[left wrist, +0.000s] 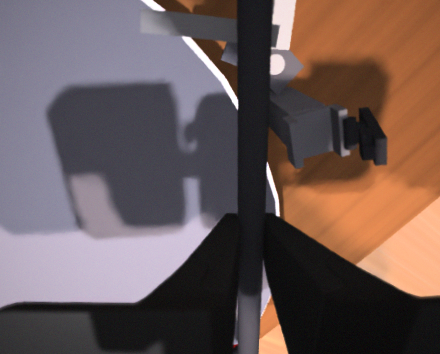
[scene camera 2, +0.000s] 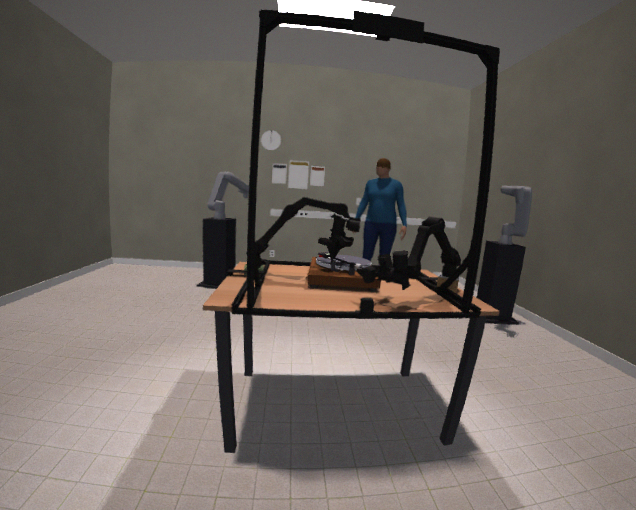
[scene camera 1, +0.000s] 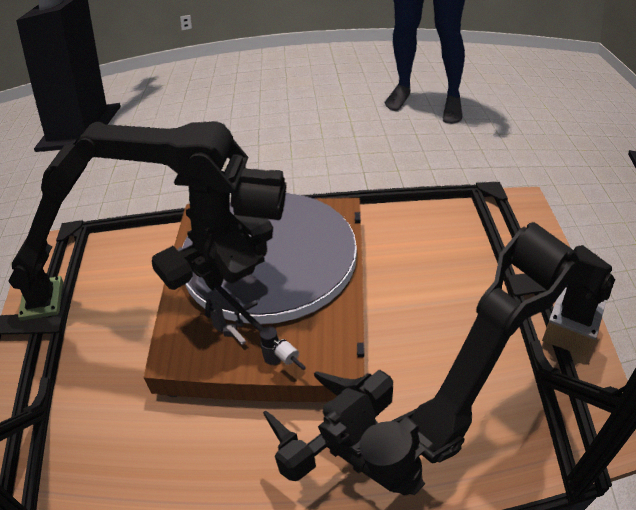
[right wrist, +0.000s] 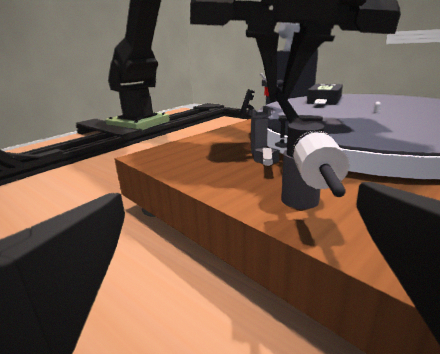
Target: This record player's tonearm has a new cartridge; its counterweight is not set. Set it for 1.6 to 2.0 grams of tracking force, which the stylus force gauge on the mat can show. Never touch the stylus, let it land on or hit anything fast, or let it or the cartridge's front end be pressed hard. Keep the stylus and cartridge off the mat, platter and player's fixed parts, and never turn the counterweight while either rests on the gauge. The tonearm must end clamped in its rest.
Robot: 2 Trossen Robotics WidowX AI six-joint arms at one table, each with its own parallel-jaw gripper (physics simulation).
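Where they show: left gripper, fingertip midpoint: (left wrist: pixel 248 224) (scene camera 1: pixel 214 287) (right wrist: pixel 277 102); right gripper, fingertip midpoint: (scene camera 2: pixel 362 268) (scene camera 1: pixel 290 393) (right wrist: pixel 240 199); left arm's base, link origin: (scene camera 1: pixel 39 296) (right wrist: pixel 137 116); right arm's base, link origin: (scene camera 2: pixel 449 275) (scene camera 1: pixel 579 308).
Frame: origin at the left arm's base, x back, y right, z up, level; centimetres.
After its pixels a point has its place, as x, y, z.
My left gripper (left wrist: pixel 248 224) {-38.8, 13.7, 7.8} (right wrist: pixel 277 102) {-38.8, 13.7, 7.8} is shut on the black tonearm tube (left wrist: pixel 252 125) {-41.0, 17.1, 8.8} (right wrist: pixel 286 111) {-42.4, 20.5, 8.4}. The tube passes beside the grey rest (left wrist: pixel 310 130) {-38.6, 17.6, 7.3} (right wrist: pixel 259 135) {-38.8, 18.3, 5.2}, whose black clip (left wrist: pixel 372 137) {-38.0, 18.4, 9.4} stands apart from it. The white counterweight (scene camera 1: pixel 287 352) {-47.6, 29.4, 8.7} (right wrist: pixel 320 159) {-47.9, 29.7, 8.1} is on the tonearm's rear end. A bit of red (right wrist: pixel 266 91) {-34.1, 6.4, 7.7} shows near the headshell end; the stylus cannot be made out. The black gauge (right wrist: pixel 325 93) {-40.7, 0.8, 7.0} stands on the mat (scene camera 1: pixel 318 239) {-56.8, 4.4, 5.4}. My right gripper (scene camera 1: pixel 290 394) {-46.7, 36.4, 8.5} (right wrist: pixel 240 199) {-46.7, 36.4, 8.5} is open and empty, in front of the counterweight and apart from it.
The wooden player base (scene camera 1: pixel 254 366) {-42.7, 26.4, 2.8} (right wrist: pixel 210 185) {-38.2, 26.4, 2.9} lies under the tonearm. The platter's pale rim (scene camera 1: pixel 339 289) {-57.9, 15.2, 4.2} is close to the rest. A grey cueing bar (left wrist: pixel 190 22) {-43.7, 18.6, 7.7} lies below the tube. The pivot post (right wrist: pixel 300 185) {-46.0, 26.6, 4.7} stands beside the counterweight. A black frame (scene camera 1: pixel 414 193) {-79.8, -12.7, -1.8} edges the table.
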